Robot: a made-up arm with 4 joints.
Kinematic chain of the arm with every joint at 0, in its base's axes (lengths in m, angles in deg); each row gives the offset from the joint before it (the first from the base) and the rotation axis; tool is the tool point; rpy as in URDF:
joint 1: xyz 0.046 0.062 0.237 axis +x
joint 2: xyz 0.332 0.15 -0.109 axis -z
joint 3: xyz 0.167 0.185 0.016 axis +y
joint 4: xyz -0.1 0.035 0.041 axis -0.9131 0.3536 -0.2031
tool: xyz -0.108 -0.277 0.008 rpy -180 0 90
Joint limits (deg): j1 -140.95..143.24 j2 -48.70..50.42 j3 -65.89..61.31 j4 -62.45..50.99
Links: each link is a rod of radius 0.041 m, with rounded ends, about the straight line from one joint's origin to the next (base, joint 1, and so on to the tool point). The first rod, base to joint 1, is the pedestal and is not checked.
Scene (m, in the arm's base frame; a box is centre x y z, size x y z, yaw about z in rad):
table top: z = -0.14
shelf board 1: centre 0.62 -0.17 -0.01 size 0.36 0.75 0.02 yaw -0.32
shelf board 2: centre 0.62 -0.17 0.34 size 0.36 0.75 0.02 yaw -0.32
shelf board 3: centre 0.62 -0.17 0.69 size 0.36 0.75 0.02 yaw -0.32
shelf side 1: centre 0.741 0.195 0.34 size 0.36 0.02 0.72 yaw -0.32
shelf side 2: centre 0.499 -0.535 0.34 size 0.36 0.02 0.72 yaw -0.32
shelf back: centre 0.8 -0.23 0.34 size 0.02 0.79 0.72 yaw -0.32
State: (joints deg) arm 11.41 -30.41 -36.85 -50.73
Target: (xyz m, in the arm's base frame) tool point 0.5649 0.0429 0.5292
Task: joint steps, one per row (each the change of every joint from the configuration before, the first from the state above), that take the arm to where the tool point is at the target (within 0.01 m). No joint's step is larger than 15 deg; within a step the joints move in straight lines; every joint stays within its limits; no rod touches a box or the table.
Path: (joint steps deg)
1: 5.43 1.86 12.82 11.84
2: 5.43 1.87 12.82 11.84
3: 5.43 1.86 12.82 11.85
4: 5.43 1.87 12.82 11.84
5: 5.43 1.86 12.82 11.84
6: 5.43 1.87 12.82 11.84
7: 5.43 1.86 12.82 11.85

